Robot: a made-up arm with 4 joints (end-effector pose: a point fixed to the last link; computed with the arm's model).
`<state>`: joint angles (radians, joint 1 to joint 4).
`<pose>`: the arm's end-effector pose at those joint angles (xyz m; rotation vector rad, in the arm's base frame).
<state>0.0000 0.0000 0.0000 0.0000</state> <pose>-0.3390 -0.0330 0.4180 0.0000 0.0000 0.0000</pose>
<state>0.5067 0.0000 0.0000 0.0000</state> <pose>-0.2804 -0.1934 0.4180 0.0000 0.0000 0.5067</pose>
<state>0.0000 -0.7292 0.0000 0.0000</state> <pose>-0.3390 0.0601 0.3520 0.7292 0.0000 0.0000</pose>
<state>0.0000 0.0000 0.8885 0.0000</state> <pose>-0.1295 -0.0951 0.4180 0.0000 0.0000 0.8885</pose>
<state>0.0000 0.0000 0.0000 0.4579</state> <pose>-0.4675 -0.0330 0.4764 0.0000 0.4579 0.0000</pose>
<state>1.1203 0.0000 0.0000 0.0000</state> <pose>-0.1179 -0.3195 0.4180 0.0000 0.0000 1.1203</pose>
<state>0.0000 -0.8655 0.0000 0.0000</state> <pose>-0.3390 0.0815 0.3480 0.8655 0.0000 0.0000</pose>
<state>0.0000 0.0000 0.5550 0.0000</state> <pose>-0.2139 -0.0942 0.4180 0.0000 0.0000 0.5550</pose>
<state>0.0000 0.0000 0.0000 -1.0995</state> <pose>-0.0339 -0.0330 0.5302 0.0000 -1.0995 0.0000</pose>
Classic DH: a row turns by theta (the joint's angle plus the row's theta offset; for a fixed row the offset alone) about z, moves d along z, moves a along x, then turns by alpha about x. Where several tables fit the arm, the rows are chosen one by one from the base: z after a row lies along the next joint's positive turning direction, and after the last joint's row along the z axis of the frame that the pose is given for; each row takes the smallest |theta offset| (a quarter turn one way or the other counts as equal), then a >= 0, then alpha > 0; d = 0 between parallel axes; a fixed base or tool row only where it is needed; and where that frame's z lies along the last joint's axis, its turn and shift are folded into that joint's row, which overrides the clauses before.
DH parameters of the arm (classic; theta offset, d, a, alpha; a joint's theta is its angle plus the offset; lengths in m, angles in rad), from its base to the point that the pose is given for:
joint 1: 1.5708 0.507 0.1 -1.5708
joint 2: 0 0.169 0.056 1.5708
joint 3: 1.5708 0.216 0.109 1.5708
joint 4: 0 -0.189 0.061 -1.5708
tool (fixed): 3.1416 -0.305 0 0

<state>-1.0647 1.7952 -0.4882 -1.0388</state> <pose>0.0554 0.2012 0.6694 -2.1014 -0.0674 -0.0175</pose>
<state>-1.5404 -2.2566 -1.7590 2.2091</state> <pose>-0.5099 0.2799 0.5363 -2.3165 -0.0418 -1.8014</pose>
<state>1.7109 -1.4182 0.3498 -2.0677</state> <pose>0.2006 0.1016 0.4974 1.9349 -0.2979 -0.2412</pose>
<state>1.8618 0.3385 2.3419 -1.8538</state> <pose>-0.4230 -0.3078 0.6256 -1.5691 -1.1421 -1.7297</pose>
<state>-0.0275 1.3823 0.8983 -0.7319</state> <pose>0.0109 0.0447 0.5200 -0.9083 0.0345 1.1074</pose>
